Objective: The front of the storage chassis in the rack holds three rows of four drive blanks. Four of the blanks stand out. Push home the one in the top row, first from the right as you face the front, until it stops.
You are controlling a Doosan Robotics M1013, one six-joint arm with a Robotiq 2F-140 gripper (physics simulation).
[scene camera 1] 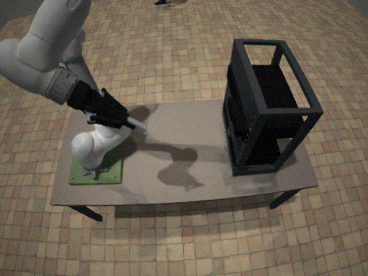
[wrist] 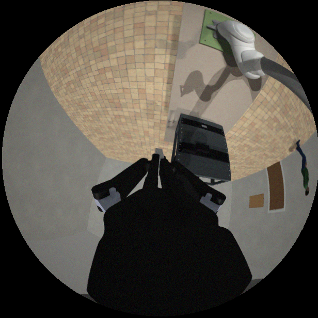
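Seen in the pictures: gripper, fingertip midpoint: (scene camera 1: 144,130); arm's base at its link origin: (scene camera 1: 95,161).
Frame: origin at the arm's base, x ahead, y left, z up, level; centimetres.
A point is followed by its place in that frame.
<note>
The dark rack (scene camera 1: 248,75) {y -7.1, x 88.8, z 59.8 cm} (wrist: 177,135) stands at the right of the table in the scene view and just right of the fingertips in the wrist view. The black storage chassis (scene camera 1: 274,87) {y -2.7, x 109.4, z 44.4 cm} sits inside it. Its front faces the arm's side and is seen at a steep angle and in shade; the drive blanks, including the top-row one first from the right, cannot be made out. My gripper (scene camera 1: 138,124) {y -32.4, x 43.3, z 69.6 cm} (wrist: 157,153) is shut and empty, with a pale tip piece at its end. It is in the air above the arm's end of the table, well apart from the rack.
The table (scene camera 1: 200,187) {y -29.9, x 63.7, z -3.0 cm} (wrist: 192,57) carries the green base plate (scene camera 1: 80,177) {y -9.5, x -10.7, z 0.2 cm} (wrist: 209,30) with the arm's base at its left end. Arm shadows fall between base and rack. A person (wrist: 304,170) stands beyond the table; the rack's open frame rises high above the table.
</note>
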